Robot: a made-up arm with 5 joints.
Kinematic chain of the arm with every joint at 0, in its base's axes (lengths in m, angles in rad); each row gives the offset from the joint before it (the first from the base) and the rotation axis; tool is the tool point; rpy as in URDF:
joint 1: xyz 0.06 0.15 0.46 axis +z
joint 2: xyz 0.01 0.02 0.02 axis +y
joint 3: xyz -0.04 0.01 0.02 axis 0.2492 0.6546 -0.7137
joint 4: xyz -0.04 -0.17 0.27 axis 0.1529 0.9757 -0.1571
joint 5: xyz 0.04 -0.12 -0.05 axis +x
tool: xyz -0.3 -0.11 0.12 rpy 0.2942 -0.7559 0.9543
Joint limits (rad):
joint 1: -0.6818..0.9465
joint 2: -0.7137..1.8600
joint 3: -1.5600..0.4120
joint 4: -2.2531..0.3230
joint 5: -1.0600..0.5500
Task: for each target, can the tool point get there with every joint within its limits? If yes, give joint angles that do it. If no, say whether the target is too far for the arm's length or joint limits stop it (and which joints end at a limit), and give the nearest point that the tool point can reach.
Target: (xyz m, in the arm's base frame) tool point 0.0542 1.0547 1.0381
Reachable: no: too far | nearest point 0.4445 0.4071 0.8078 | short by 0.790 m
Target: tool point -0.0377 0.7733 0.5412
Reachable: no: joint limits stop it (at a limit: joint 1, joint 3, joint 4, joint 5) | nearest point 0.3390 0.3503 0.5240 | short by 0.567 m
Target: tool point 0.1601 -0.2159 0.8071
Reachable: yes | joints -0.0495 1.3917 0.1382 -1.0903 -0.2753
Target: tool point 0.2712 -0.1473 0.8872
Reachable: yes | joints 0.7745 0.7783 -0.0009 -0.6220 -0.2532
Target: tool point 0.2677 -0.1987 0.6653
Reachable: yes | joints 0.3258 0.4030 -1.3579 -1.0794 -0.5659
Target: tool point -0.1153 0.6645 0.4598
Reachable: no: joint limits stop it (at a limit: joint 1, joint 2, joint 3, joint 5) | nearest point -0.4039 0.3151 0.4991 | short by 0.455 m
